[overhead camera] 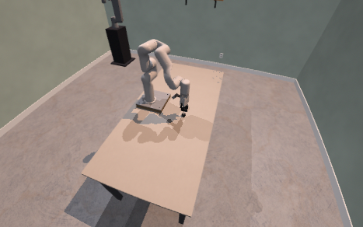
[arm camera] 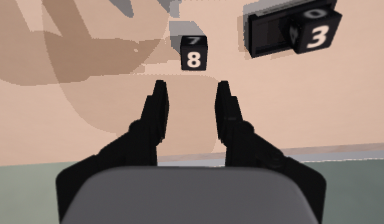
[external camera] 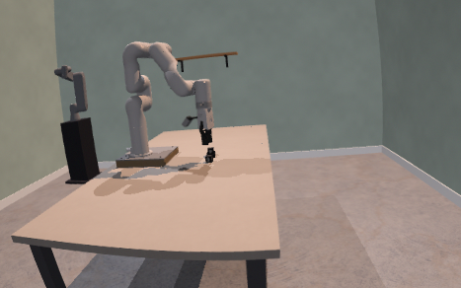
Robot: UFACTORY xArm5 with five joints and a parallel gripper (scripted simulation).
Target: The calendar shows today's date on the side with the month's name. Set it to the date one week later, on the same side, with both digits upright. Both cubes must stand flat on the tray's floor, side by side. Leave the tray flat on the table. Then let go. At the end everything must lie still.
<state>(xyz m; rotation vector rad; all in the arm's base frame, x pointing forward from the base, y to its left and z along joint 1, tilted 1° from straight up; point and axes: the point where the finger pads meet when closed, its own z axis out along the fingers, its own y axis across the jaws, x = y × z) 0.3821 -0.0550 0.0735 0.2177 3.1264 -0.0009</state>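
Right now the black cube is 90 mm below my hand. Round my hand: black calendar tray (100 mm to the left, 100 mm below, 10 mm behind).
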